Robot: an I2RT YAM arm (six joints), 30 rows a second.
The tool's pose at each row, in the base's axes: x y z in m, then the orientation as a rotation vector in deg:
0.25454, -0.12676, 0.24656, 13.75, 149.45, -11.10
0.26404, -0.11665, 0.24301, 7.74, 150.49, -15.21
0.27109, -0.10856, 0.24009, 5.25, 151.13, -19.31
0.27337, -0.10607, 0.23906, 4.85, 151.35, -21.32
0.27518, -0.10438, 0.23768, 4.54, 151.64, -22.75
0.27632, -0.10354, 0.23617, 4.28, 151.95, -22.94
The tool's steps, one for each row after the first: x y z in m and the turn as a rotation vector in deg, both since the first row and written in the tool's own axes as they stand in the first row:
-0.00499, 0.01213, 0.00574, 1.79, 0.39, -5.13
-0.00847, 0.02174, 0.01014, 4.24, 0.92, -7.72
-0.00957, 0.02473, 0.01166, 5.59, 1.20, -8.40
-0.01020, 0.02687, 0.01340, 6.54, 1.54, -8.92
-0.01030, 0.02806, 0.01509, 6.63, 1.84, -9.16

